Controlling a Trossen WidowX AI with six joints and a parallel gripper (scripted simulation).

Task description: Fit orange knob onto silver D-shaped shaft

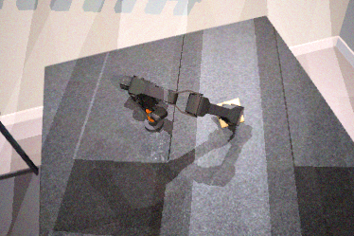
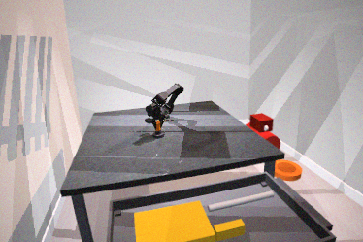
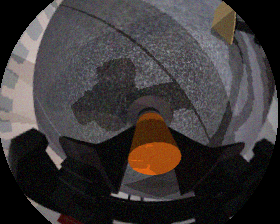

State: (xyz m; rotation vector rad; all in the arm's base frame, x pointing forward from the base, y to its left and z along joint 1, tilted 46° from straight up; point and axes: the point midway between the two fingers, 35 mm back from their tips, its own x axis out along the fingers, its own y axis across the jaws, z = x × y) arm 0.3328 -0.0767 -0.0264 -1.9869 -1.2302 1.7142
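Right now the dark round pedestal is 3 cm below my gripper tip. Round my gripper tip: orange knob: 3 cm above.
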